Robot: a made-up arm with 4 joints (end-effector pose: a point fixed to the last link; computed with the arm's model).
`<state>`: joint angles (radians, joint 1 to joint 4).
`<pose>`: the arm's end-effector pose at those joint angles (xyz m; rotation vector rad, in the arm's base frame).
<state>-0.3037 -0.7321 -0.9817 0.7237</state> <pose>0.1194 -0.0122 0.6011 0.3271 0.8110 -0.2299</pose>
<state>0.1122 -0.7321 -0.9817 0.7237</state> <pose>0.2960 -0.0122 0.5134 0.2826 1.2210 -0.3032</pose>
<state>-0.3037 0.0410 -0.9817 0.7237</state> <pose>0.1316 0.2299 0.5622 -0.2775 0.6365 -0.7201</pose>
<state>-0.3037 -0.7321 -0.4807 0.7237</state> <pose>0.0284 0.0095 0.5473 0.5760 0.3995 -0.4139</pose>
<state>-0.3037 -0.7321 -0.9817 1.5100</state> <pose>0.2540 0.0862 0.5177 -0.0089 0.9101 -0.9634</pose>
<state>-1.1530 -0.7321 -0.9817 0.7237</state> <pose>-0.2682 -0.0122 0.5338 0.3820 -0.0273 -0.0726</pose>
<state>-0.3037 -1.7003 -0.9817 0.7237</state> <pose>0.1781 -0.2433 0.4139 1.0630 0.9167 0.4405</pose>
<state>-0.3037 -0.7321 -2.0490 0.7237</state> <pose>0.3297 0.0561 0.5874 -0.2798 1.6122 0.2170</pose>
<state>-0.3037 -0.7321 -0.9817 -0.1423</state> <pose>0.0455 -0.1998 0.5696 0.6455 0.6066 0.5800</pose>
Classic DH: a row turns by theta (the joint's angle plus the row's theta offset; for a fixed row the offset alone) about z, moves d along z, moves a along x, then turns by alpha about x. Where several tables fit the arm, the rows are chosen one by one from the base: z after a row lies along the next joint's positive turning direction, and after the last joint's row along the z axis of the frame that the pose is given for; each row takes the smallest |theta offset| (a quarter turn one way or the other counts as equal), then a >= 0, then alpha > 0; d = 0 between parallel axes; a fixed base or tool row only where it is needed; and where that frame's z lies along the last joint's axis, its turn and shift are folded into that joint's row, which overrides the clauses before.
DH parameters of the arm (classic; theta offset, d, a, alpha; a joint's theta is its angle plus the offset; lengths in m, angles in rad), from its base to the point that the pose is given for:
base (fixed): 0 0.1388 0 -1.5708
joint 1: -1.5708 0.0588 0.0876 1.5708
joint 2: 0 -0.2641 0.0664 1.5708
joint 3: 1.5708 0.0683 0.1026 -1.5708
joint 4: 0.491 0 0.2432 3.1416
tool (fixed): -2.6505 0.1109 0 0

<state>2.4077 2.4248 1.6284 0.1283</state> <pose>0.0211 -0.1539 -0.1395 1.0113 0.4062 2.1007</pose>
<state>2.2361 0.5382 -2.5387 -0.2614</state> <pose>-0.1871 0.1335 -0.4854 0.3901 -1.5393 0.2935</pose>
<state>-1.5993 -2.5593 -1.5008 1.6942</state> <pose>-0.1394 -0.0703 0.5123 0.0490 0.0114 0.8656</pose>
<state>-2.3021 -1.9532 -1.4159 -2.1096</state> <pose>-0.0423 0.0141 0.5840 0.8066 -0.2145 -2.0648</pose>
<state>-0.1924 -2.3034 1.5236 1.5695</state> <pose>0.1242 -0.1011 0.3062 -2.0181 -0.8058 1.6324</pose>
